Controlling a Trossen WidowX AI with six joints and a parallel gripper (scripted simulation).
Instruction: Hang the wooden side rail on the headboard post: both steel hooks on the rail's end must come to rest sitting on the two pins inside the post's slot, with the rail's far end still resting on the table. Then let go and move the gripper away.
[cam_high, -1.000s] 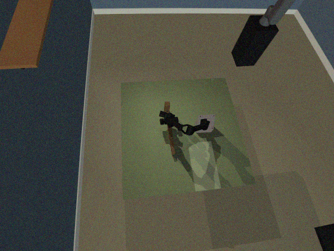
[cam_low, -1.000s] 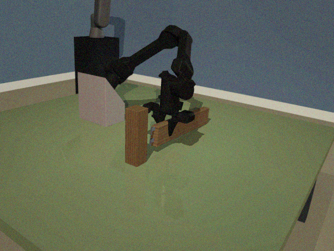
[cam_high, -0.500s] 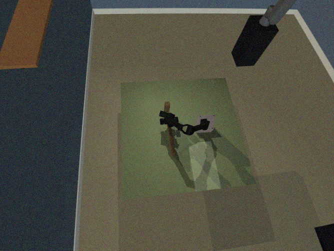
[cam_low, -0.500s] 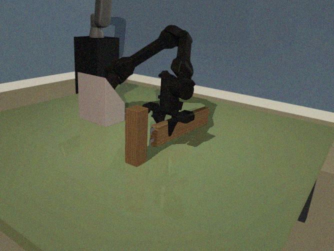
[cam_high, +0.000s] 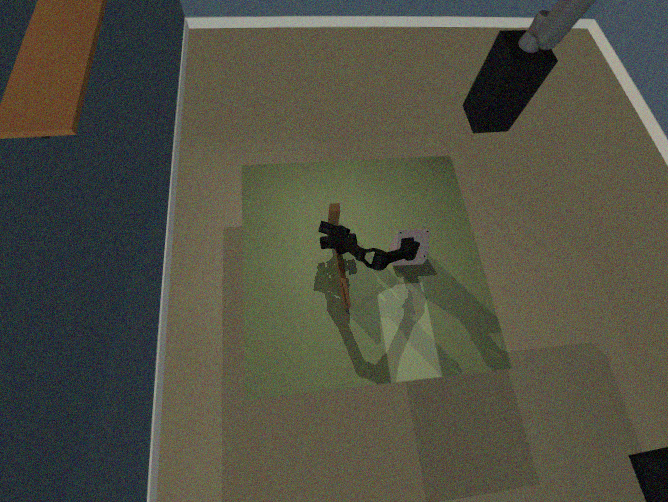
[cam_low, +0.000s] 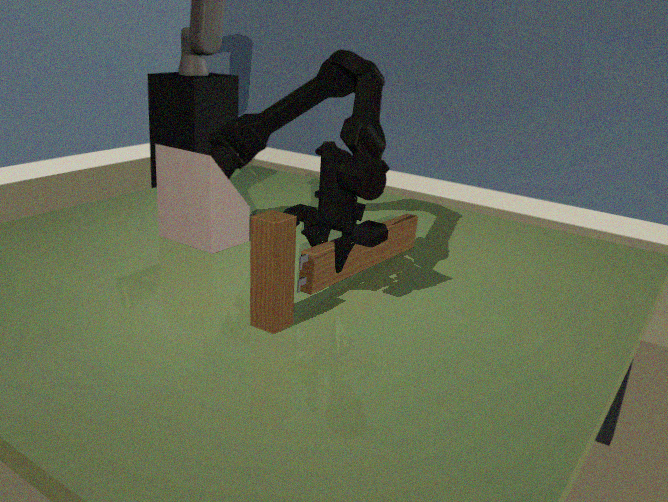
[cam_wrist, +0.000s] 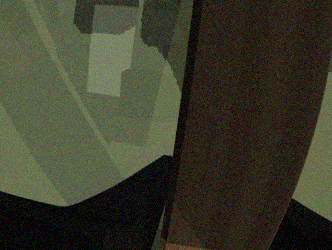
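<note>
Now: gripper tip 170 mm to the left of the wooden headboard post and 40 mm below it.
</note>
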